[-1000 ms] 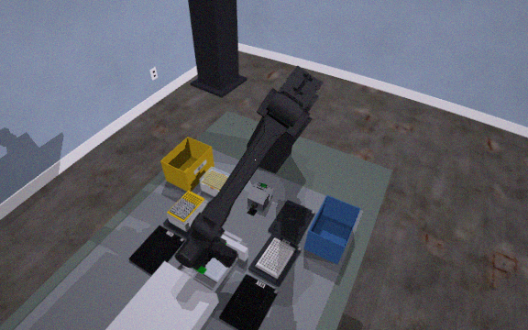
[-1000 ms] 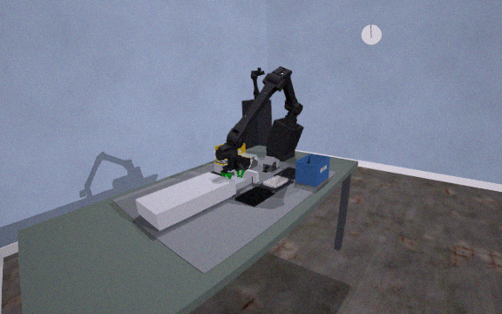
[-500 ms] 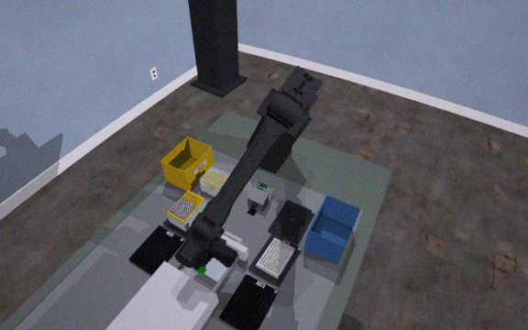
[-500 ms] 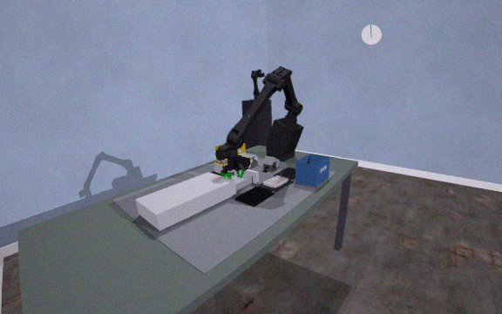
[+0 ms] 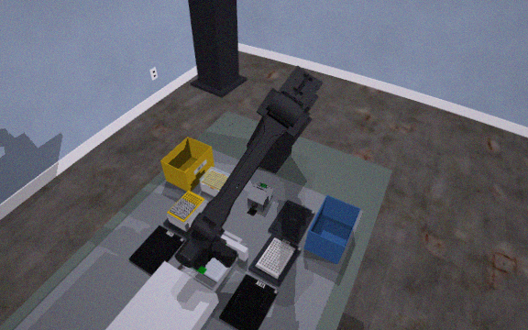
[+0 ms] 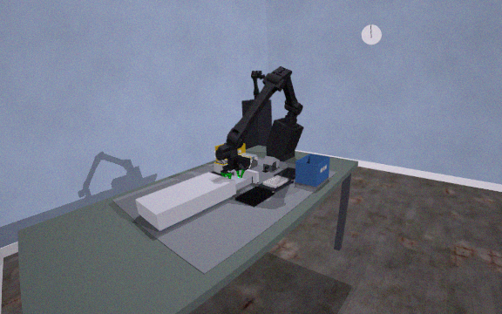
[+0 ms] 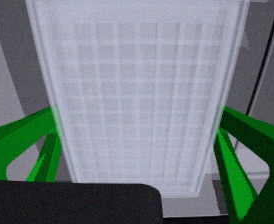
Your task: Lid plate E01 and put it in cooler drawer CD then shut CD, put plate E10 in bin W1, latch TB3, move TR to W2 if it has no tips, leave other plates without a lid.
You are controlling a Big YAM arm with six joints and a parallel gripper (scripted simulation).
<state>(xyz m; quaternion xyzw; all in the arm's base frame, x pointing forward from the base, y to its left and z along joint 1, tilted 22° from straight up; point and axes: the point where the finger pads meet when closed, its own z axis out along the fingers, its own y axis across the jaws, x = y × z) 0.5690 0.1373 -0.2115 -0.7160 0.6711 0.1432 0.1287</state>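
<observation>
My gripper is now right at the clear plate. The rest, counted from my hand: white cooler CD 170 mm ahead, 10 mm to the left, 10 mm above; then plate lid right at my hand; then cooler drawer 30 mm ahead.
</observation>
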